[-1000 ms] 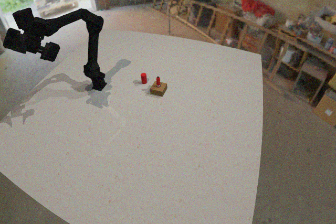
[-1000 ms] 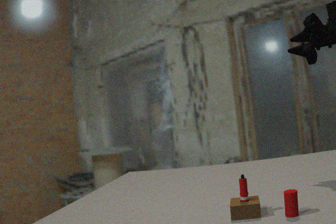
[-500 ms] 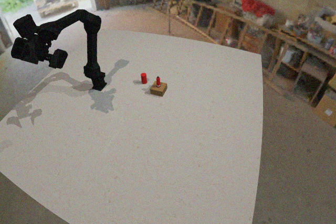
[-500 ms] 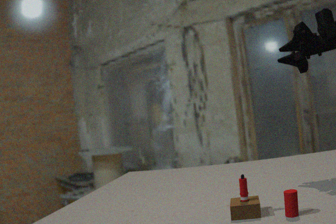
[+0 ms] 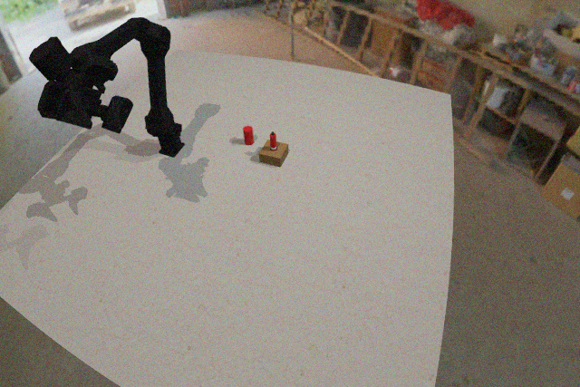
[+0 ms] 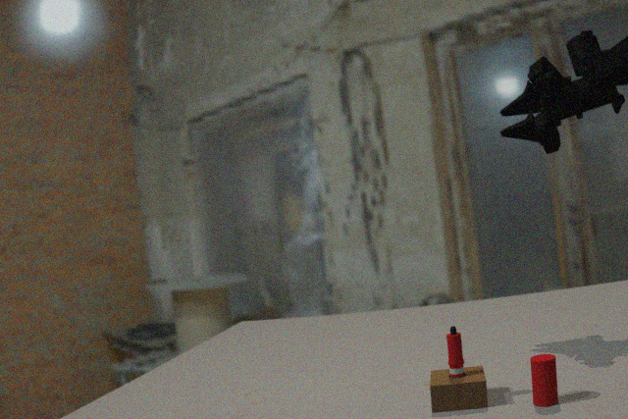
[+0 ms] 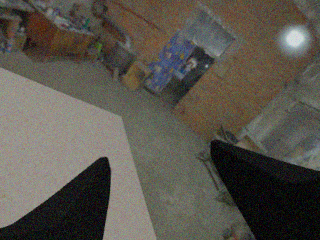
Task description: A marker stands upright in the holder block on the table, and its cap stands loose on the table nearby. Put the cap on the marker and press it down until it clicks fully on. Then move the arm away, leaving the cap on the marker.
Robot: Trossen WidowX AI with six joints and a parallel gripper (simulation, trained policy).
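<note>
Now: the red cap 420 mm to the left of my gripper tip, 340 mm below it and 30 mm ahead of it. The rest, counted from my gripper tip: holder block (390 mm to the left, 350 mm below, 130 mm ahead).
</note>
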